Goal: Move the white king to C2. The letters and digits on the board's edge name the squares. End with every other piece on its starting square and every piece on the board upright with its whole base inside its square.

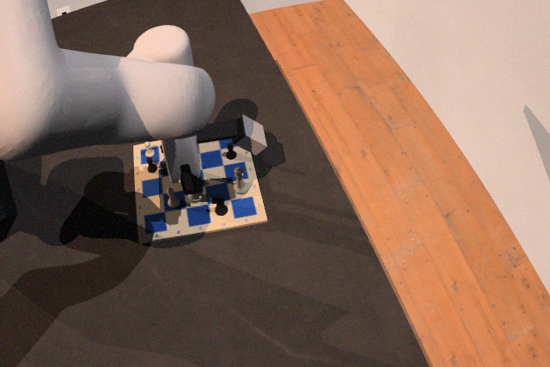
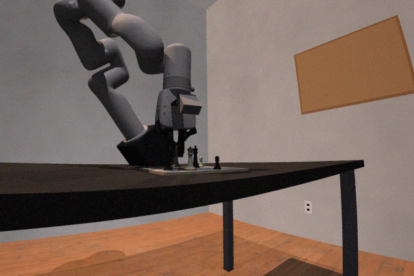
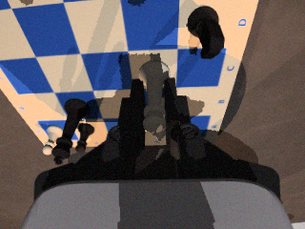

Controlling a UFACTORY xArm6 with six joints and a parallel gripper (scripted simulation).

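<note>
Now: hand 10 mm above the white king. Round my hand: white pawn: 40 mm behind, 140 mm to the left, 40 mm below; then chessboard: 10 mm ahead, 40 mm to the left, 50 mm below; then white queen: 80 mm ahead, 20 mm to the right, 20 mm below.
</note>
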